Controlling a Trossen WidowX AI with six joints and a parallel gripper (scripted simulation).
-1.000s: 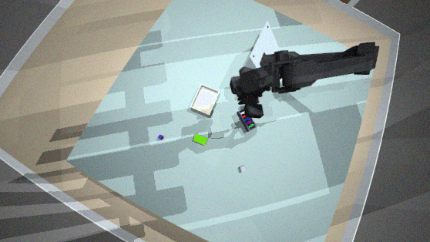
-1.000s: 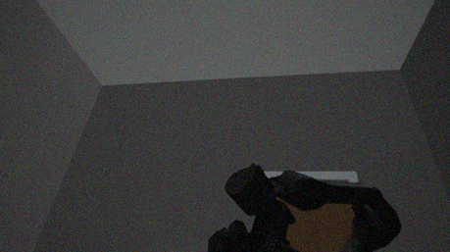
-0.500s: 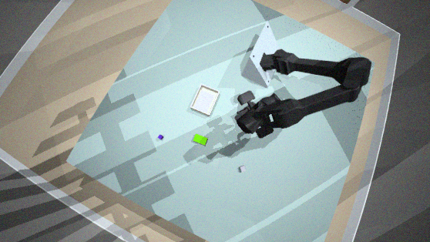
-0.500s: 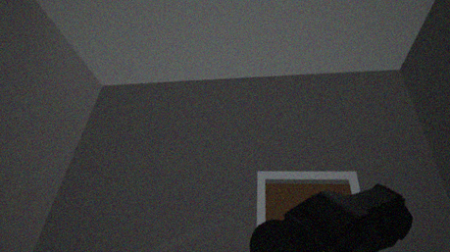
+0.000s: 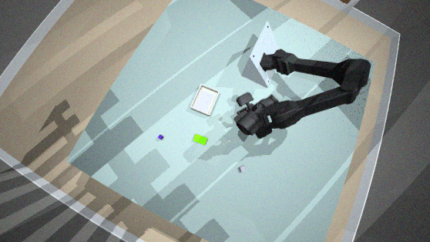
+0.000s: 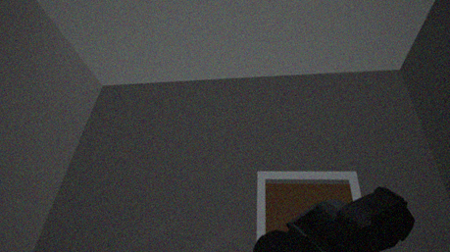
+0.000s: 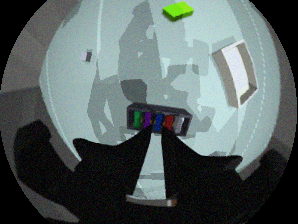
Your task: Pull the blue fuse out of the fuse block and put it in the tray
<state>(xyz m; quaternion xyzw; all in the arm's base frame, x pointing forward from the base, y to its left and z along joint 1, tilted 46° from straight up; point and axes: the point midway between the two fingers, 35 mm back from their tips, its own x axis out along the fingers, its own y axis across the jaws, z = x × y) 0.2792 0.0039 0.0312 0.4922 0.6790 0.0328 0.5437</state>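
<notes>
Right now my gripper tip is 40 mm above the blue fuse. Round my gripper tip: cream tray: 220 mm to the right, 60 mm below, 20 mm behind; then small grey cube: 220 mm ahead, 70 mm to the left, 60 mm below.
</notes>
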